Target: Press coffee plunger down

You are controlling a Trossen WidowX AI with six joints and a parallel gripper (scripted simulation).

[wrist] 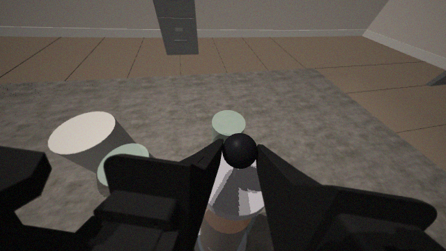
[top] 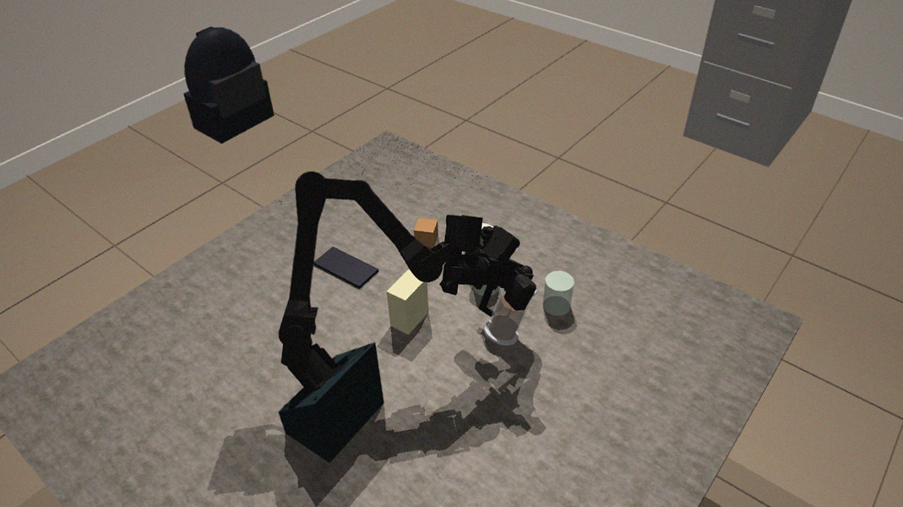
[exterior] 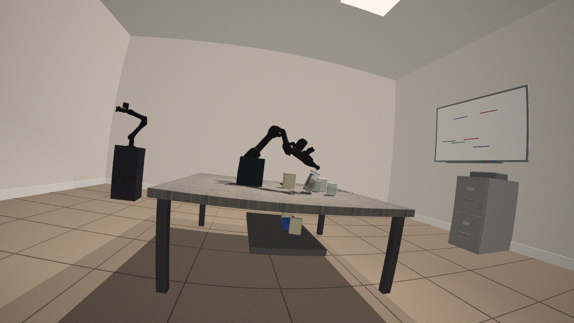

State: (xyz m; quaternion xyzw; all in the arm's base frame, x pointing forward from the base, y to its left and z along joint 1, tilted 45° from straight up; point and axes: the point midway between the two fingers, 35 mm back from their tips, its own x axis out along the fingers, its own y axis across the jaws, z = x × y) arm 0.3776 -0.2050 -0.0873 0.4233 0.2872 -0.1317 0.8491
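My gripper tip is 8 cm above the coffee press, 3 cm to the right of it and 3 cm past it. Round my gripper tip: small orange block 35 cm to the left, 14 cm below, 14 cm ahead; then dark flat tablet 46 cm to the left, 17 cm below, 4 cm behind; then white cylinder 18 cm to the left, 14 cm ahead, 12 cm below.
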